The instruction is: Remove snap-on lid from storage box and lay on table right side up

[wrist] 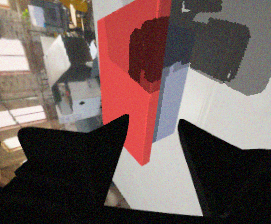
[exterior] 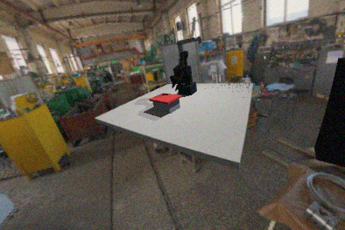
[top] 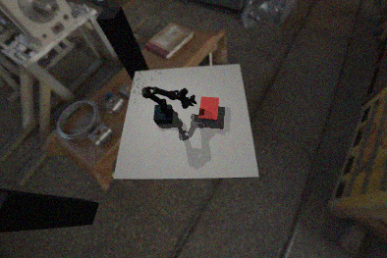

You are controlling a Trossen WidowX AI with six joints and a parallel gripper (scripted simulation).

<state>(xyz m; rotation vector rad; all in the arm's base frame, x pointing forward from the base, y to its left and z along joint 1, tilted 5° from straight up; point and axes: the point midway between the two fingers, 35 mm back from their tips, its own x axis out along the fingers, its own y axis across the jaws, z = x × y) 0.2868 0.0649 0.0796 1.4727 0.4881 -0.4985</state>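
Right now the lid is 13 cm ahead of my gripper tip and 4 cm below it. The rest, counted from my gripper tip: grey storage box (13 cm ahead, 9 cm below).
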